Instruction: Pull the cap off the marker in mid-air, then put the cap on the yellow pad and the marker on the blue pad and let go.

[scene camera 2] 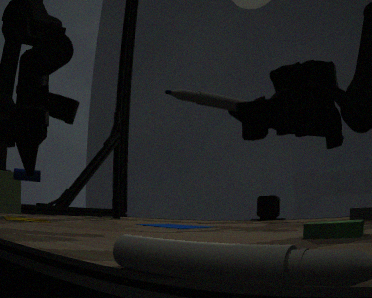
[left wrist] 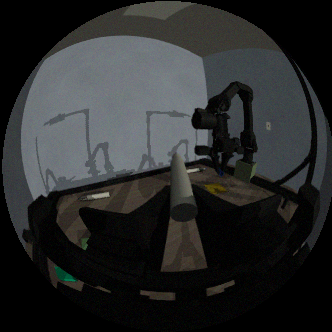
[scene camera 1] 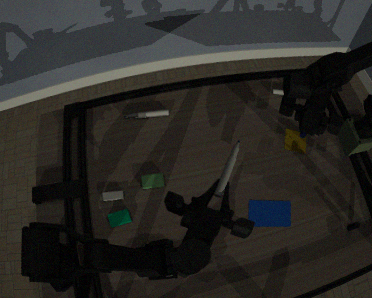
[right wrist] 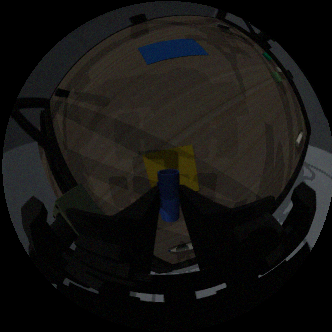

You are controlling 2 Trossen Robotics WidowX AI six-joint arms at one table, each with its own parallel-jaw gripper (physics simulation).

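Frame: origin at the left arm's base, x down, y right, z back, level; millimetres.
Where they show: left gripper, fingertip midpoint: (scene camera 2: 232, 108) (left wrist: 179, 188) (scene camera 1: 223, 180); right gripper, fingertip midpoint: (scene camera 2: 30, 176) (left wrist: 219, 172) (right wrist: 168, 189); right arm's base at its link origin: (left wrist: 246, 161) (scene camera 1: 363, 129) (right wrist: 66, 227).
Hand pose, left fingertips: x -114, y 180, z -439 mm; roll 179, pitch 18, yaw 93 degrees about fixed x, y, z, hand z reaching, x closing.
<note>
After its pixels a point has its place.
The uncapped grey marker (scene camera 1: 230, 167) @(x -130, y 174, z -466 mm) (scene camera 2: 205, 99) @(x -119, y 157, z -480 mm) (left wrist: 181, 187) @(x -128, y 186, z -418 mm) has a dark tip pointing away from my left gripper (scene camera 1: 220, 193) @(x -114, y 180, z -439 mm) (scene camera 2: 237, 108) @(x -114, y 180, z -439 mm). That gripper is shut on its rear part, high above the table. My right gripper (scene camera 2: 30, 171) @(x -18, y 261, z -749 mm) (right wrist: 168, 189) @(x -18, y 261, z -749 mm) points down and is shut on the blue cap (scene camera 2: 20, 174) @(x -19, y 246, z -763 mm) (left wrist: 220, 173) @(x -15, y 265, z -744 mm) (right wrist: 168, 200) @(x -29, y 259, z -754 mm), in the air near the yellow pad (scene camera 1: 295, 141) @(x 53, y 256, z -752 mm) (scene camera 2: 25, 219) @(x 53, y 250, z -754 mm) (left wrist: 215, 189) @(x 53, y 257, z -740 mm) (right wrist: 188, 159) @(x 53, y 237, z -727 mm). The arm hides most of the cap in scene camera 1. The blue pad (scene camera 1: 270, 213) @(x 53, y 320, z -508 mm) (scene camera 2: 175, 226) @(x 53, y 305, z -507 mm) (right wrist: 172, 51) @(x 53, y 314, z -526 mm) lies flat.
A white marker (scene camera 1: 156, 114) @(x 39, y -128, z -530 mm) (left wrist: 96, 196) @(x 42, y -136, z -520 mm) lies toward the back left. A green block (scene camera 1: 152, 181) @(x 39, y 13, z -368 mm), a white block (scene camera 1: 113, 195) @(x 42, y -41, z -264 mm) and a teal block (scene camera 1: 120, 218) @(x 39, y 21, z -230 mm) lie at the left. A pale green box (scene camera 1: 355, 137) @(x -35, y 419, z -852 mm) (left wrist: 245, 171) @(x 4, y 416, z -854 mm) stands at the right, near the black frame.
</note>
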